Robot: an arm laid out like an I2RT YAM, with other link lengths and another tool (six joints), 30 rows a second.
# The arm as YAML. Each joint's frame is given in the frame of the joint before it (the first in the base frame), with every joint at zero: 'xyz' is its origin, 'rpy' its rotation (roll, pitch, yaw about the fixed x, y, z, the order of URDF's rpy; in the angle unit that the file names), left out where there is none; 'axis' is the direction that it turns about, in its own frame. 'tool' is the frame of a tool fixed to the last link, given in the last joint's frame.
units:
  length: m
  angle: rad
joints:
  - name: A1
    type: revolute
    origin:
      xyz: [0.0, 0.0, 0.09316]
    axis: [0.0, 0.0, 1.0]
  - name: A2
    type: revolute
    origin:
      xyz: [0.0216, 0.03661, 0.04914]
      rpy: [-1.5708, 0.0, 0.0]
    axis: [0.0, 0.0, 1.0]
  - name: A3
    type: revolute
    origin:
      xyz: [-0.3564, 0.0, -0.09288]
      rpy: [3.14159, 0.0, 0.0]
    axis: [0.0, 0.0, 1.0]
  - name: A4
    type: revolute
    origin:
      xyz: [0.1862, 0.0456, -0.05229]
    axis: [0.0, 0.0, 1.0]
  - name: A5
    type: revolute
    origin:
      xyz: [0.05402, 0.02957, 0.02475]
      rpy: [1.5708, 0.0, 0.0]
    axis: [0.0, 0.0, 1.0]
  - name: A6
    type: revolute
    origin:
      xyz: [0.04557, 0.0, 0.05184]
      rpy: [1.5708, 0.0, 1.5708]
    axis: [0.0, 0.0, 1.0]
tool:
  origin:
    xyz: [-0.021, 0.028, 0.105]
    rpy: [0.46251, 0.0, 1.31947]
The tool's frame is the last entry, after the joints.
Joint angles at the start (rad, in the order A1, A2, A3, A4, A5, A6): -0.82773, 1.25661, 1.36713, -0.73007, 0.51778, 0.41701
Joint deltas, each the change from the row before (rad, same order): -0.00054, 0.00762, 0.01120, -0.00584, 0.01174, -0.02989; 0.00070, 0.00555, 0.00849, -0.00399, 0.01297, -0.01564; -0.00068, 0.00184, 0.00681, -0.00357, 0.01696, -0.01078; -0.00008, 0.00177, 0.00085, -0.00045, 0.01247, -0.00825; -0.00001, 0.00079, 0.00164, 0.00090, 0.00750, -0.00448; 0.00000, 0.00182, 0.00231, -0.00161, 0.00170, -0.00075; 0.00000, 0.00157, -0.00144, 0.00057, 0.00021, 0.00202; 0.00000, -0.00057, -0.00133, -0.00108, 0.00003, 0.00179
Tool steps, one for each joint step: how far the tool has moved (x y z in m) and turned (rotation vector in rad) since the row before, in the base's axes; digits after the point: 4 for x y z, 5 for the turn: -0.0012, -0.0021, 0.0009, -0.00619, 0.03218, 0.00496; -0.0010, -0.0018, 0.0011, -0.00585, 0.01973, -0.00200; -0.0024, -0.0015, 0.0016, -0.00861, 0.01565, -0.00911; -0.0016, -0.0011, 0.0001, -0.00447, 0.01344, -0.00615; -0.0008, -0.0008, 0.0006, -0.00451, 0.00594, -0.00392; 0.0000, -0.0004, 0.0002, 0.00011, 0.00214, -0.00102; 0.0003, -0.0003, -0.0007, 0.00182, -0.00002, -0.00116; -0.0002, 0.0003, -0.0004, 0.00144, -0.00030, -0.00090
